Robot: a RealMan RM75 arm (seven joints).
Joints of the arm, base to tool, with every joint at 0 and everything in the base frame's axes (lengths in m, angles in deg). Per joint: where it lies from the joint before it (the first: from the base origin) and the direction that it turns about. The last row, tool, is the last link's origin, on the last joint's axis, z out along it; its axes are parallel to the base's.
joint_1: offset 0 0 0.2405 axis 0 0 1
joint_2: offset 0 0 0 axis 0 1 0
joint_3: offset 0 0 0.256 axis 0 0 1
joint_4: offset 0 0 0 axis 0 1 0
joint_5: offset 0 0 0.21 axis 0 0 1
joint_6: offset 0 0 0 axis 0 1 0
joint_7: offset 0 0 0.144 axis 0 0 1
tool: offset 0 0 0
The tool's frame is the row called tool.
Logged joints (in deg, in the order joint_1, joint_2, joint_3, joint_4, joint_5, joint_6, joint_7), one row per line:
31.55, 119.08, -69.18, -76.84, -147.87, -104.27, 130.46
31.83, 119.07, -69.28, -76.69, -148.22, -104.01, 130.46
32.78, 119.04, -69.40, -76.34, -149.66, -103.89, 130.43
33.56, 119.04, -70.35, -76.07, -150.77, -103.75, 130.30
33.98, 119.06, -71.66, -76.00, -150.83, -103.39, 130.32
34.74, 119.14, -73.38, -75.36, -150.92, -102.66, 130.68
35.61, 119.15, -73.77, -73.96, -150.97, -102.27, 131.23
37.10, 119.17, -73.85, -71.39, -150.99, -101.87, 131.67
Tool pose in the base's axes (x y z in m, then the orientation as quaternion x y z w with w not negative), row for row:
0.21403, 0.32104, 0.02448, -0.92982, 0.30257, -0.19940, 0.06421
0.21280, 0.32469, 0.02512, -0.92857, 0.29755, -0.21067, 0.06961
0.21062, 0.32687, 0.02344, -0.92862, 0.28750, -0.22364, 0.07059
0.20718, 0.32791, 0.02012, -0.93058, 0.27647, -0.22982, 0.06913
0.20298, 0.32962, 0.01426, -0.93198, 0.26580, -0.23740, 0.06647
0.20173, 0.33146, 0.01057, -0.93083, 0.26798, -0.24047, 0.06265
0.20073, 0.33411, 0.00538, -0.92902, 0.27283, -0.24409, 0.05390
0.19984, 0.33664, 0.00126, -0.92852, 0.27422, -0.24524, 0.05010
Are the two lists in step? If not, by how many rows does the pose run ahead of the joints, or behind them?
The pose runs 1 row ahead of the joints: the pose in row i belongs to the joints in row i + 1.
